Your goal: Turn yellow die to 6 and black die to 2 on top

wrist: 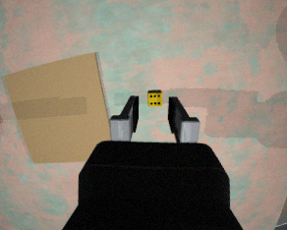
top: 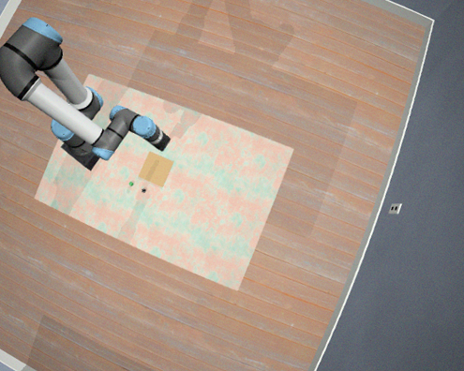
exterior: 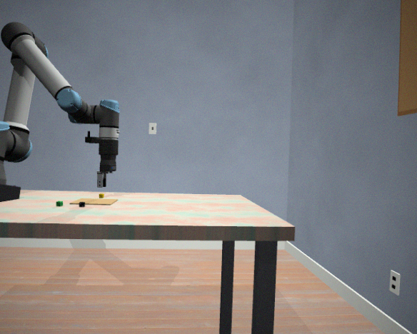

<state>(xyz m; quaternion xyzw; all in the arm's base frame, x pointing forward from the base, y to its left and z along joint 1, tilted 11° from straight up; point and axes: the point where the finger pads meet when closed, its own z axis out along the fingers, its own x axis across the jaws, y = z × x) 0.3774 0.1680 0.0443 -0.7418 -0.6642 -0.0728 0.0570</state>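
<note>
Now: hand 50 mm above the yellow die. Round my hand: black die (10 mm ahead, 250 mm to the right, 50 mm below); tan mat (10 mm ahead, 130 mm to the right, 60 mm below); green die (70 mm behind, 250 mm to the right, 50 mm below).
</note>
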